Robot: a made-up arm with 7 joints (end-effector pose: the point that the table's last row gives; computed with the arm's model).
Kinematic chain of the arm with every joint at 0, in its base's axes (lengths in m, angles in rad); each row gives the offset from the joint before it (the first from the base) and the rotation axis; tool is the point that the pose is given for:
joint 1: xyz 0 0 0.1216 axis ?
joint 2: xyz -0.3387 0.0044 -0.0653 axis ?
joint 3: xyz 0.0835 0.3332 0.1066 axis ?
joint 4: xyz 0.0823 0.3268 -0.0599 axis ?
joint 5: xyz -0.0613 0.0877 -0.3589 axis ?
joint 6: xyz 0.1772 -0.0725 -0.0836 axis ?
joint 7: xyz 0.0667 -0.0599 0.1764 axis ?
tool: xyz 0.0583 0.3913 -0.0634
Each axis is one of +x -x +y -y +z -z.
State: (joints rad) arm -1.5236 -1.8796 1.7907 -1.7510 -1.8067 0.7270 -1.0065
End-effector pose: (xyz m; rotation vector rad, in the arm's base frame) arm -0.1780 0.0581 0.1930 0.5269 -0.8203 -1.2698
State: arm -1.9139 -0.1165 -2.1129 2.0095 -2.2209 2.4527 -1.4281
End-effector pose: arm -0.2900 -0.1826 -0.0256 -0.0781 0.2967 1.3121
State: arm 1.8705 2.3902 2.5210 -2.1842 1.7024 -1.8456 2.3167
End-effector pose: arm 0.1224 -0.3775 -0.5245 -2.0391 -1.3370 1.4993
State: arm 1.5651 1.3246 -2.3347 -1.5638 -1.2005 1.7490 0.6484
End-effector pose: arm 0.4116 -0.3792 0.0732 -0.8547 0.5628 -2.0029
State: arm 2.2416 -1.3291 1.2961 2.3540 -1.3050 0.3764 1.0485
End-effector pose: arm 0.8570 -0.1242 0.0387 2.0393 0.6987 0.8091
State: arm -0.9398 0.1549 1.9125 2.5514 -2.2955 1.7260 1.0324
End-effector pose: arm -0.3260 -0.6184 0.4837 1.8736 0.3262 -2.3215
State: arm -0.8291 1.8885 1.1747 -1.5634 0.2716 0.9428 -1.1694
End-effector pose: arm 0.9100 -0.0668 -0.0275 -1.9088 -2.1804 0.8865
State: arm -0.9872 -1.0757 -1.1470 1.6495 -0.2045 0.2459 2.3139
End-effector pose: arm -0.4138 -0.1618 -0.2940 -0.4050 1.5066 0.5445
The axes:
joint 1: -z
joint 2: +x
joint 3: +x
joint 4: +y
joint 5: +x
joint 6: +y
joint 7: +z

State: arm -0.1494 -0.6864 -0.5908 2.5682 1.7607 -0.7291 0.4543
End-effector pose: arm -0.3034 0.4378 -0.4476 -0.6738 -0.0205 -1.8961
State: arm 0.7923 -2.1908 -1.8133 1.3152 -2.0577 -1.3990 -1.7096
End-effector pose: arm -0.6768 -0.0204 0.5190 1.7251 -1.2866 -0.6411
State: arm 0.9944 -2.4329 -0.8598 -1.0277 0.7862 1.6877 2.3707
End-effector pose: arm 0.0448 -0.4510 -0.1288 1.2353 2.3049 -0.6723
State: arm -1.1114 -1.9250 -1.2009 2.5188 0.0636 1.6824 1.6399
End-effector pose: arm 0.0721 -0.5571 -0.1943 1.0237 -0.2904 -0.3004
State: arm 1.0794 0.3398 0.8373 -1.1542 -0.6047 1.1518 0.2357
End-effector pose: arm 0.7165 -0.1106 0.7855 0.9644 -0.3209 -1.2503
